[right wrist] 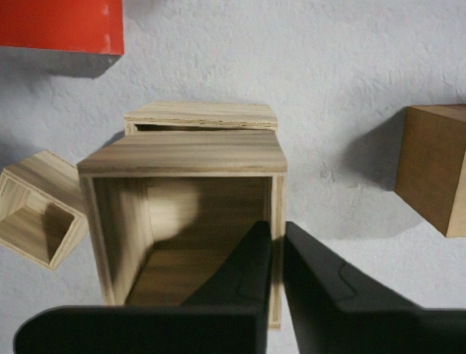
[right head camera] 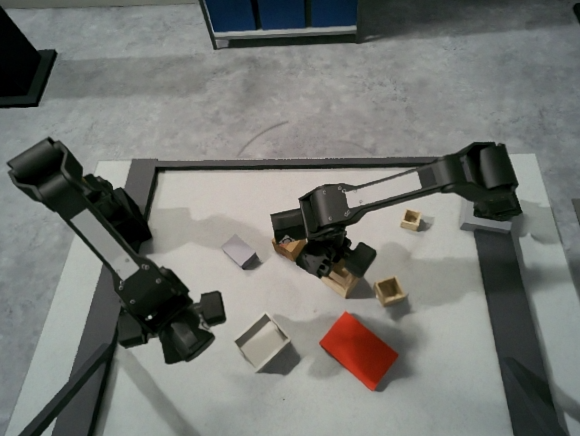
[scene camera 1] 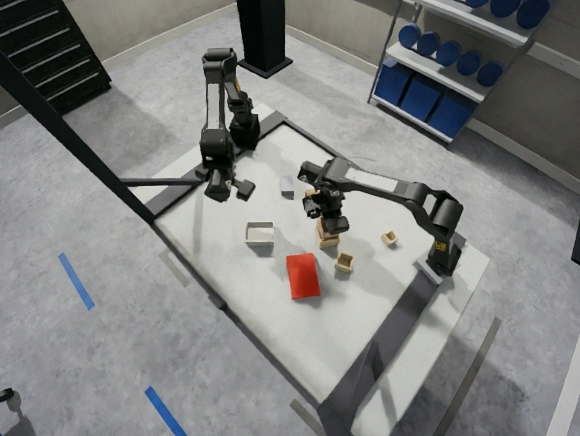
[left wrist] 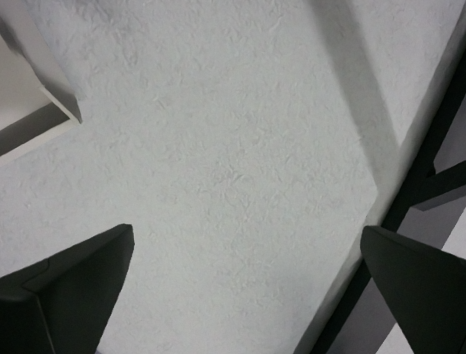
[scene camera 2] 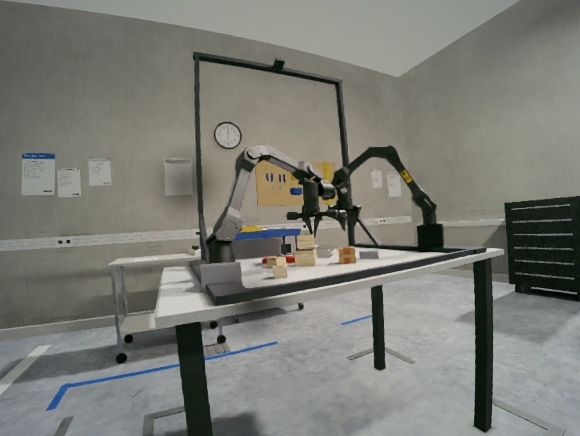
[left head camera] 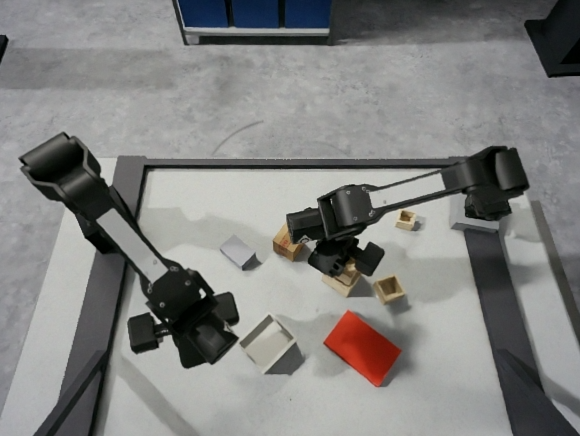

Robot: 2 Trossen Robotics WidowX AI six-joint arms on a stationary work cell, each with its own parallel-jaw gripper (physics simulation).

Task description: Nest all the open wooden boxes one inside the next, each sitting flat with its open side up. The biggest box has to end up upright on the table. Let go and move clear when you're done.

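Pixels of known places: left gripper, fingertip midpoint: (left wrist: pixel 250 236) (scene camera 2: pixel 349 228); right gripper, fingertip midpoint: (right wrist: pixel 273 232) (scene camera 1: pixel 326 217) (scene camera 2: pixel 313 238); left arm's base, origin of the base link: (right head camera: pixel 107 210) (scene camera 1: pixel 243 120) (scene camera 2: pixel 430 224); right arm's base, origin of the base link: (right head camera: pixel 490 205) (scene camera 1: pixel 438 262) (scene camera 2: pixel 221 266) (left head camera: pixel 479 206).
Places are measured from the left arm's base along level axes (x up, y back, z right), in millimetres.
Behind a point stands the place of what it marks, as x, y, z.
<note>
My right gripper (right wrist: pixel 273 232) @[-15, -402, 368] (scene camera 2: pixel 314 233) @[-15, -402, 368] is shut on one wall of an open wooden box (right wrist: pixel 185 155) @[-9, -386, 406] (scene camera 2: pixel 306 243) @[-32, -440, 377]. The held box is right above a larger open wooden box (right wrist: pixel 200 112) @[-73, -385, 411] (scene camera 2: pixel 305 258) @[-86, -448, 380] (left head camera: pixel 339 285) @[-68, -388, 419] (scene camera 1: pixel 328 243) @[-81, -426, 431]; the wrist view does not show whether they touch. A smaller open wooden box (left head camera: pixel 389 289) @[-111, -496, 480] (right head camera: pixel 390 291) @[-111, -496, 479] (scene camera 1: pixel 344 262) @[-111, -493, 476] stands beside them, open side up. The smallest open wooden box (left head camera: pixel 405 220) @[-111, -646, 354] (right head camera: pixel 411 220) @[-110, -646, 354] (scene camera 1: pixel 389 238) @[-111, -646, 352] (scene camera 2: pixel 280 271) @[-94, -656, 342] stands farther back on the right of the head views. My left gripper (left wrist: pixel 250 236) @[4, -55, 357] is open and empty above the table at the left.
A pale grey open box (left head camera: pixel 268 344) @[-108, -187, 441] (scene camera 1: pixel 259 234) @[-108, -180, 438] and a red block (left head camera: pixel 362 348) @[-94, -357, 556] (scene camera 1: pixel 303 276) @[-94, -363, 558] lie toward the front. A brown printed box (left head camera: pixel 286 246) @[-57, -332, 278] (scene camera 2: pixel 347 255) @[-84, -375, 247] (right wrist: pixel 435 165) @[-76, -360, 288] and a grey block (left head camera: pixel 238 251) @[-84, -232, 219] (right head camera: pixel 240 251) @[-84, -234, 222] lie behind and left of the held box.
</note>
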